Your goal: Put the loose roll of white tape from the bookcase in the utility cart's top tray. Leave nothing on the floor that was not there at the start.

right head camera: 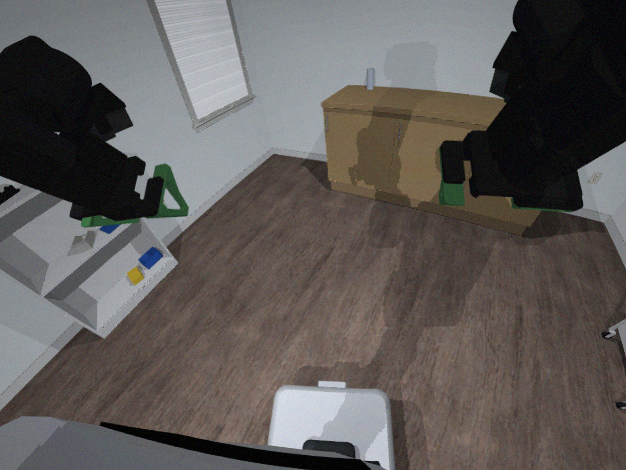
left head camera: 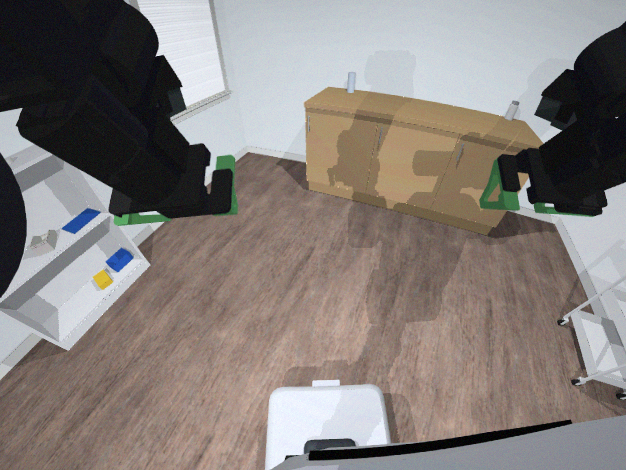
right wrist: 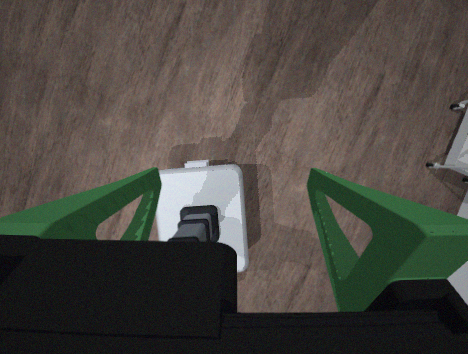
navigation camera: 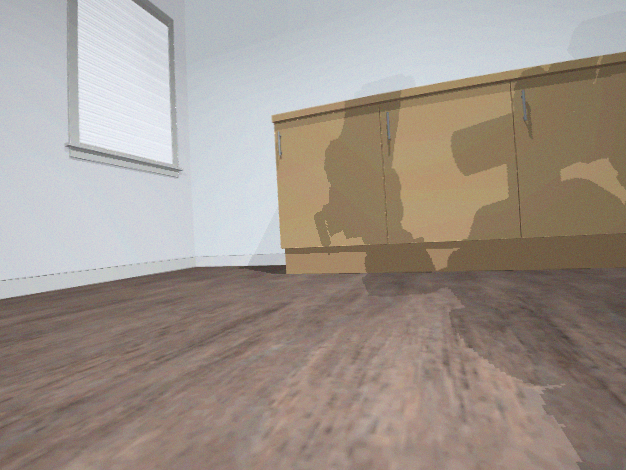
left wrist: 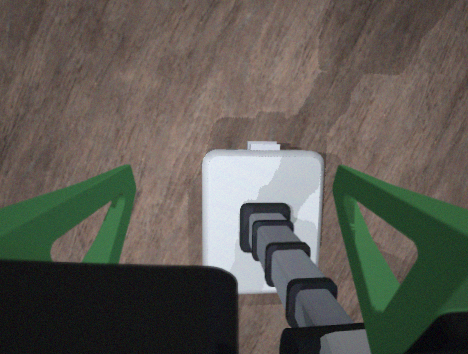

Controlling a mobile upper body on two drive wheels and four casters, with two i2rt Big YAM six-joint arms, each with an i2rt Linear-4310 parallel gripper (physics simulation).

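Observation:
The white bookcase is at the left in both head views, partly hidden by my left arm. A pale grey angular thing lies on one shelf; I cannot tell what it is. The roll of white tape cannot be made out. Part of the white utility cart shows at the right edge; its top tray cannot be made out. My left gripper and right gripper are open and empty, high above the floor.
A blue box and a yellow block lie on the bookcase's front shelf. A low wooden cabinet stands ahead, bearing a pale cylinder. My white base is below.

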